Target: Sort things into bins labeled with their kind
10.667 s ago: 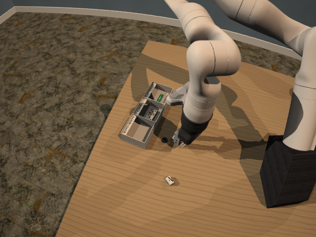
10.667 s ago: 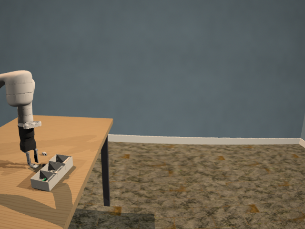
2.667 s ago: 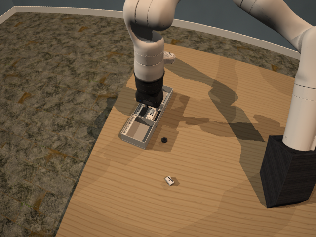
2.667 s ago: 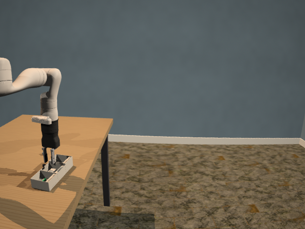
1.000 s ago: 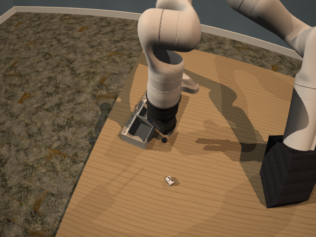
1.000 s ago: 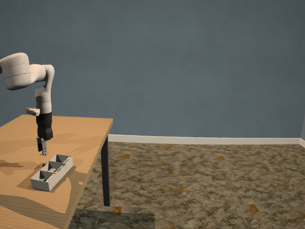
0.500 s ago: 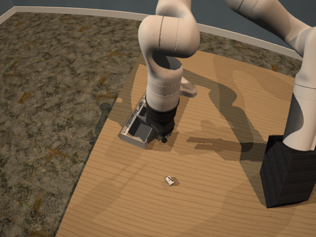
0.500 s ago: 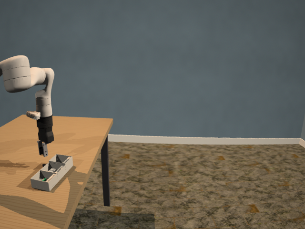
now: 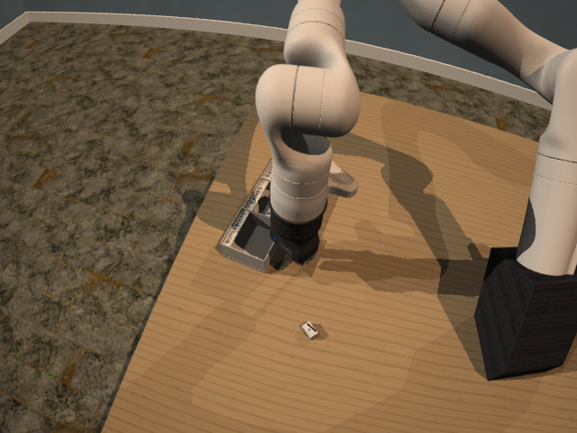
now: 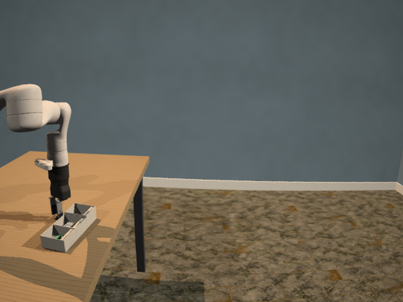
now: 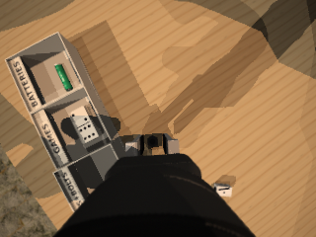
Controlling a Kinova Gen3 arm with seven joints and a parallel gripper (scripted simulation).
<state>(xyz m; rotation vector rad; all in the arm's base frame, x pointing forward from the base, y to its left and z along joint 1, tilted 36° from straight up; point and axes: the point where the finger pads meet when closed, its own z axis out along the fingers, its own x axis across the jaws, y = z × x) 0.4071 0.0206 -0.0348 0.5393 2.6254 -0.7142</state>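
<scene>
The black nut is 3 cm below my hand. The rest, counted from my hand: grey bin row 8 cm ahead, 7 cm to the right, 1 cm below; green battery 16 cm to the right, 7 cm ahead, 2 cm below.
</scene>
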